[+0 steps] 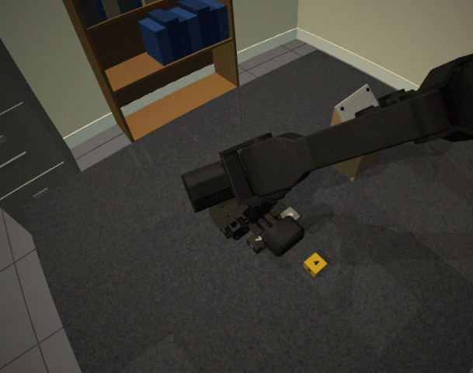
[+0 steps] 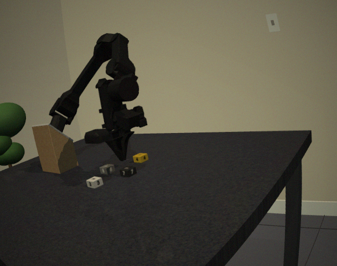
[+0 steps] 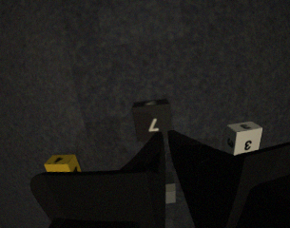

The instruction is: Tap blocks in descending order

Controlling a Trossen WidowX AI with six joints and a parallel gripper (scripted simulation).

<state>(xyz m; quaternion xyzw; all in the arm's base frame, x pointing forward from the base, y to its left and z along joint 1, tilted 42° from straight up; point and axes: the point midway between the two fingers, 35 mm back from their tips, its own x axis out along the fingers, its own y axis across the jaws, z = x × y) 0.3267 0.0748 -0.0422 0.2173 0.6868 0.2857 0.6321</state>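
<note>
Right now the black block marked 7 is 1 cm to the left of my gripper tip and 3 cm below it. Round my gripper tip: grey block (9 cm behind, 3 cm below); yellow block marked 4 (6 cm behind, 11 cm to the left, 3 cm below); white block marked 3 (3 cm behind, 9 cm to the right, 3 cm below).
</note>
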